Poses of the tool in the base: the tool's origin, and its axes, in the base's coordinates. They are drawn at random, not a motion.
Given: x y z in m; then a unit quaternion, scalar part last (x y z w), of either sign.
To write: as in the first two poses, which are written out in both.
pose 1, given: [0.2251, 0.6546, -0.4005, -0.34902, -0.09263, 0.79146, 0.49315]
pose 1, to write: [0.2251, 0.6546, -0.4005, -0.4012, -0.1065, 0.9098, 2.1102]
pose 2, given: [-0.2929, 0.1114, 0.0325, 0.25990, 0.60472, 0.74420, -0.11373]
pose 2, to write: [-0.2929, 0.1114, 0.0325, -0.2616, -0.6087, -0.7491, 2.9136]
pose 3, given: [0.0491, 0.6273, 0.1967, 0.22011, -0.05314, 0.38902, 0.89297]
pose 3, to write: [0.0491, 0.6273, 0.1967, 0.4890, -0.1181, 0.8643, 0.9338]
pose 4, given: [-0.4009, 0.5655, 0.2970, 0.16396, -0.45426, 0.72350, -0.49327]
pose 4, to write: [-0.4009, 0.5655, 0.2970, -0.1885, 0.5222, -0.8317, 2.1099]
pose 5, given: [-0.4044, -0.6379, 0.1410, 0.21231, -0.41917, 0.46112, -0.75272]
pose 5, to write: [-0.4044, -0.6379, 0.1410, -0.3225, 0.6367, -0.7004, 1.4372]
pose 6, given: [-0.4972, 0.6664, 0.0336, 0.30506, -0.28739, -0.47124, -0.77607]
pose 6, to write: [-0.4972, 0.6664, 0.0336, -0.4837, 0.4557, 0.7472, 1.3648]
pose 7, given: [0.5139, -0.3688, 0.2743, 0.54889, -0.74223, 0.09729, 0.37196]
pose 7, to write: [0.5139, -0.3688, 0.2743, 0.5913, -0.7996, 0.1048, 2.3794]
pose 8, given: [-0.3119, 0.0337, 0.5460, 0.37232, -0.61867, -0.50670, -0.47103]
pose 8, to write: [-0.3119, 0.0337, 0.5460, -0.4221, 0.7014, 0.5744, 2.1607]
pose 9, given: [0.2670, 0.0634, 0.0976, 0.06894, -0.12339, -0.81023, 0.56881]
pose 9, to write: [0.2670, 0.0634, 0.0976, 0.0838, -0.1500, -0.9851, 1.9315]
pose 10, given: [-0.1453, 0.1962, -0.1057, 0.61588, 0.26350, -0.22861, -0.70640]
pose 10, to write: [-0.1453, 0.1962, -0.1057, -0.8701, -0.3723, 0.3230, 1.5728]
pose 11, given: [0.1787, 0.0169, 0.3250, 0.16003, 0.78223, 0.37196, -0.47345]
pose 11, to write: [0.1787, 0.0169, 0.3250, -0.1817, -0.8881, -0.4223, 2.1552]
